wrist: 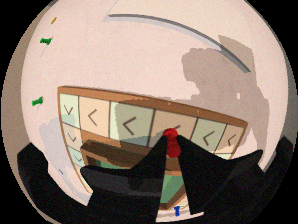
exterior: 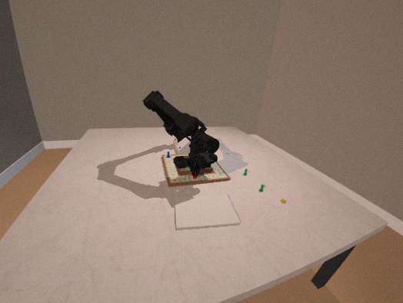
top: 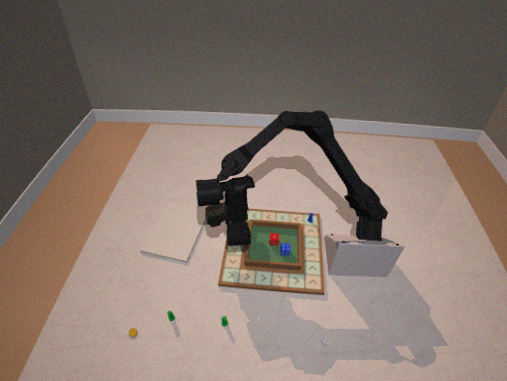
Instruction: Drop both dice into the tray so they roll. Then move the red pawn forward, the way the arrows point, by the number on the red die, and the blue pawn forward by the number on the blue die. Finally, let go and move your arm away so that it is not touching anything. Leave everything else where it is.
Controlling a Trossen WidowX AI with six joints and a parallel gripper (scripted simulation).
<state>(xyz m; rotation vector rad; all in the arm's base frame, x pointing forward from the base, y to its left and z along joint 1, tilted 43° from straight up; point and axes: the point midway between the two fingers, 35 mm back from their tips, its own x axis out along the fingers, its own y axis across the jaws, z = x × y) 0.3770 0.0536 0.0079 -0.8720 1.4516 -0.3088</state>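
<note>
Now: the blue pawn 21 cm behind my gripper tip, 12 cm to the right of it and 1 cm above it. Also, from my gripper tip: red pawn (1 cm above); then red die (11 cm behind, 1 cm to the right); then green tray (11 cm behind, 1 cm to the left, 1 cm below).
</note>
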